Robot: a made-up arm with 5 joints.
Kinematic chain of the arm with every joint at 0, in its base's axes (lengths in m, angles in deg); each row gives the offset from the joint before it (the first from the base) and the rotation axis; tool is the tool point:
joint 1: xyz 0 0 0.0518 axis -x
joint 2: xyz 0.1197 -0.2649 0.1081 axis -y
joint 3: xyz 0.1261 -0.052 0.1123 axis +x
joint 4: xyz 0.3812 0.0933 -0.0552 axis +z
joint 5: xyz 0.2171 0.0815 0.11 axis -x
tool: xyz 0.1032 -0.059 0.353
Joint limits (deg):
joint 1: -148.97..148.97
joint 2: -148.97..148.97
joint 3: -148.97..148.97
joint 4: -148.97..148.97
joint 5: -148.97..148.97
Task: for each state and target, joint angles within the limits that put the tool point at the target. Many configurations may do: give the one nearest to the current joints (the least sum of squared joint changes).
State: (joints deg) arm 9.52 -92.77 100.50 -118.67 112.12
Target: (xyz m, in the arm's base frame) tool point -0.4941 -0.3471 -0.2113
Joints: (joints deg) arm 14.60 -120.80 97.21 -122.70 107.60
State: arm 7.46 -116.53 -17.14 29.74 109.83
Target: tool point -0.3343 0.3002 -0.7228
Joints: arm -24.50 -127.85 1.82 -34.50 92.91
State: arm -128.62 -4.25 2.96 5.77 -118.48
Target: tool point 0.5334 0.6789 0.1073
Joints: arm -127.53 -48.91 17.39 -13.44 -130.81
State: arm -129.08 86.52 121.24 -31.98 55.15
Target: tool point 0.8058 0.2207 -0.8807
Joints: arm -148.97 44.24 128.98 -35.51 31.78
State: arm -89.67 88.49 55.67 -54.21 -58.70
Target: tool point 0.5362 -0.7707 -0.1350
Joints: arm -62.43 62.70 71.74 -33.41 -70.97
